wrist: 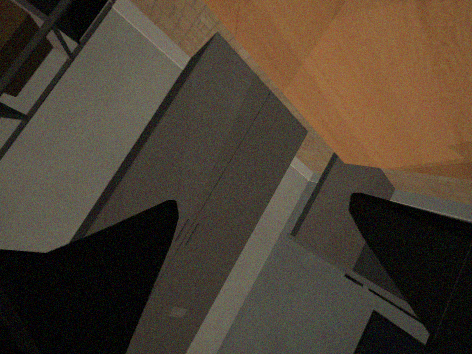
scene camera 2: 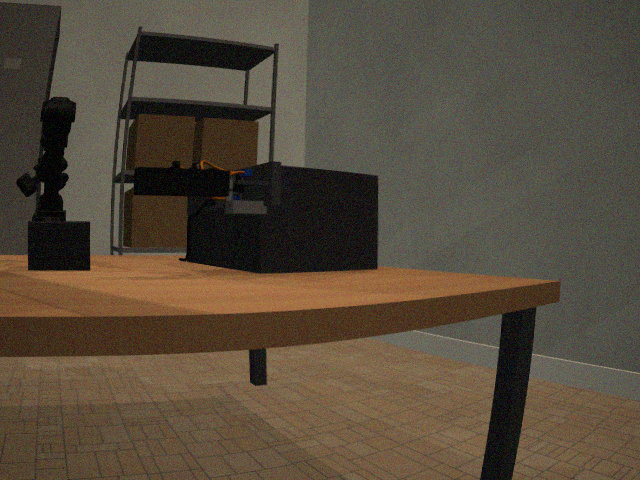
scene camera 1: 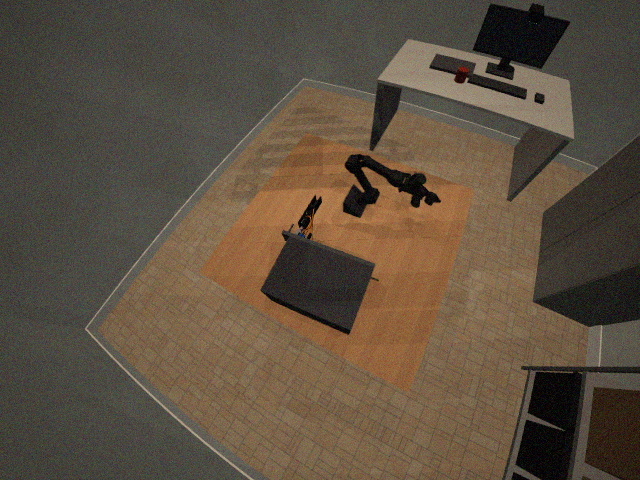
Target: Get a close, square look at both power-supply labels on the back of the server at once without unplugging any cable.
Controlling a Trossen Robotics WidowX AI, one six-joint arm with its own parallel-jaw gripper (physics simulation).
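Frame: origin at the arm's base, x right, y back, z down, level; centimetres.
Seen in the pictures: gripper, fingertip midpoint: (wrist: 261, 204) (scene camera 2: 34, 187) (scene camera 1: 436, 198); arm's base, link origin: (scene camera 2: 49, 245) (scene camera 1: 359, 198).
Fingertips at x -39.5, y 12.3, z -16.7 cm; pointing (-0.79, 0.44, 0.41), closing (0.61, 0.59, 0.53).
Observation:
Offsets run from my fingertips to a thing's middle. "pt": to the spot under its first point. Level surfaces: height alone.
The server, a large dark box (scene camera 1: 320, 284) (scene camera 2: 330, 222), stands on the wooden table @(dz +21.9 cm) (scene camera 1: 408, 310) (scene camera 2: 439, 284) (wrist: 380, 75). At its back corner a black arm-like bar @(dx +52.4, dy -43.8, dz +2.9 cm) (scene camera 1: 310, 210) (scene camera 2: 180, 180) sticks out, with orange cables @(pt dx +47.4, dy -48.7, dz -1.3 cm) (scene camera 1: 310, 219) (scene camera 2: 214, 166) and blue connectors @(pt dx +42.3, dy -57.0, dz +5.7 cm) (scene camera 2: 236, 196) beside it. The power-supply labels cannot be made out in any view. My gripper (scene camera 1: 434, 198) (wrist: 261, 204) is well away from the server, across the robot base, over the table's desk-side end. In the wrist view its two black fingers are wide apart with nothing between them. The server does not show in the wrist view.
A white desk (scene camera 1: 439, 87) with a monitor (scene camera 1: 516, 36), keyboard (scene camera 1: 497, 85) and red mug (scene camera 1: 461, 74) stands beyond the table. A grey cabinet (scene camera 1: 584, 232) (wrist: 215, 150) stands at the right in scene camera 1. A shelf rack (scene camera 2: 274, 103) holds cardboard boxes (scene camera 2: 165, 139).

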